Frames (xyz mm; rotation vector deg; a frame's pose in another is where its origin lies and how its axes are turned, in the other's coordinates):
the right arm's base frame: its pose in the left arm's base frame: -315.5 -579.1 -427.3 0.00 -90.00 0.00
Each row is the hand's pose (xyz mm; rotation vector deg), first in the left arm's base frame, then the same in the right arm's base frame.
Working: the left arm's base frame: its pose in the right arm's base frame: 427.3 579.1 -315.5 0.00 90.00 0.00

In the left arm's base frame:
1: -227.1 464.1 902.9 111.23 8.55 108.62
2: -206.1 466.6 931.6 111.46 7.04 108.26
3: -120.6 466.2 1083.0 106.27 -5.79 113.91
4: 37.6 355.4 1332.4 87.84 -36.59 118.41
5: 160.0 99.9 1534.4 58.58 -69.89 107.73
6: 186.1 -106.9 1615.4 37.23 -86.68 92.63
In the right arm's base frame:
1: 1330.2 1043.2 -88.4 164.28 31.43 -1.95
2: 1358.9 1045.7 -109.4 163.58 30.34 -2.38
3: 1510.3 1045.3 -194.9 158.71 19.82 5.51
4: 1759.7 934.5 -353.1 139.11 0.96 20.62
5: 1961.7 679.0 -475.5 105.87 -12.80 31.29
6: 2042.7 472.2 -501.6 80.72 -17.47 34.44

